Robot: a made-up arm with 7 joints.
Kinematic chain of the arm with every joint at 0, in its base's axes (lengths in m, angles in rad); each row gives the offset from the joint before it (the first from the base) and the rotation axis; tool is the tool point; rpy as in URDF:
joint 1: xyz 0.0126 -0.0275 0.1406 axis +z
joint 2: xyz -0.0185 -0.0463 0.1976 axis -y
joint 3: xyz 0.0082 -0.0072 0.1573 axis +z
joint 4: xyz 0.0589 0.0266 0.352 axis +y
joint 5: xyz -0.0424 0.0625 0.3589 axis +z
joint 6: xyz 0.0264 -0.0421 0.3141 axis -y
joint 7: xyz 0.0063 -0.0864 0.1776 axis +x
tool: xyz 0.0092 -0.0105 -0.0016 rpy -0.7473 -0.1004 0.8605
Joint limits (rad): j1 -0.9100..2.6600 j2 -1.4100..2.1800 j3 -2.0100..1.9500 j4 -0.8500..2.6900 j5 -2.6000..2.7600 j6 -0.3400..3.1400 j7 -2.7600..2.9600
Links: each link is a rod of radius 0.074 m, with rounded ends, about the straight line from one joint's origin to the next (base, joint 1, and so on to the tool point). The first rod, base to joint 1, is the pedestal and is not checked.
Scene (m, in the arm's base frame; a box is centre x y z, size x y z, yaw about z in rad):
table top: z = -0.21
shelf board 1: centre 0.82 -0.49 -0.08 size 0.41 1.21 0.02 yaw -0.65
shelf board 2: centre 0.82 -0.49 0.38 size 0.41 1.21 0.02 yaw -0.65
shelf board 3: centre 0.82 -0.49 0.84 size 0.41 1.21 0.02 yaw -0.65
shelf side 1: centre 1.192 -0 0.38 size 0.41 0.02 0.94 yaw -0.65
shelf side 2: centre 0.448 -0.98 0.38 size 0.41 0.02 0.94 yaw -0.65
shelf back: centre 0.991 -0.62 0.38 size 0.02 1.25 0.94 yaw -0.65
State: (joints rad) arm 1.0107 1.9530 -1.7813 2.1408 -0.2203 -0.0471 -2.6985
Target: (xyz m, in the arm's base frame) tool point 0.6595 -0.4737 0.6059
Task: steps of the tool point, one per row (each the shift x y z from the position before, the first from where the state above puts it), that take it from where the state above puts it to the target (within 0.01 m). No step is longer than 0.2 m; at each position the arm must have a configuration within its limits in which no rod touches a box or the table.
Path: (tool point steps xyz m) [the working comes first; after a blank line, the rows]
Joints at the target: 1.1243 1.8173 -1.1569 2.1824 -0.2006 -0.0139 -2.6980
Straight joint move there: touches shelf board 2.

1: -0.1213 0.0805 0.0008
2: -0.1173 0.1009 -0.0008
3: 0.0461 -0.0254 0.1535
4: -0.0006 -0.0101 0.1633
5: -0.0507 -0.0008 0.1553
6: 0.0959 -0.0849 0.0041
7: 0.1048 -0.0678 -0.0041

